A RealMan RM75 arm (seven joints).
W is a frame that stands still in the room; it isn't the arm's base.
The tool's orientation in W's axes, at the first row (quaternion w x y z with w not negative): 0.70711, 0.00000, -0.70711, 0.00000
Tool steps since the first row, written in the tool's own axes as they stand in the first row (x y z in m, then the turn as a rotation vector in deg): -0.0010, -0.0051, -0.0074, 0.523, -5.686, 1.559; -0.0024, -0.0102, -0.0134, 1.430, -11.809, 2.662; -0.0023, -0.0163, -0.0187, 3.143, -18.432, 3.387; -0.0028, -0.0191, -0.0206, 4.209, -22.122, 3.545; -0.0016, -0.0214, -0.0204, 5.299, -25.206, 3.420
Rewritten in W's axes. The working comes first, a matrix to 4 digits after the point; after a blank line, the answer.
The tool's axes in the first row as the columns of a matrix, in W's axes (used below as rounded here):
0.0000, 0.0000, -1.0000
0.0000, 1.0000, 0.0000
1.0000, 0.0000, 0.0000

0.0074, -0.0051, -0.0010, -1.559, -5.686, 0.523; 0.0134, -0.0102, -0.0024, -2.662, -11.809, 1.430; 0.0187, -0.0163, -0.0023, -3.387, -18.432, 3.143; 0.0206, -0.0191, -0.0028, -3.545, -22.122, 4.209; 0.0204, -0.0214, -0.0016, -3.420, -25.206, 5.299
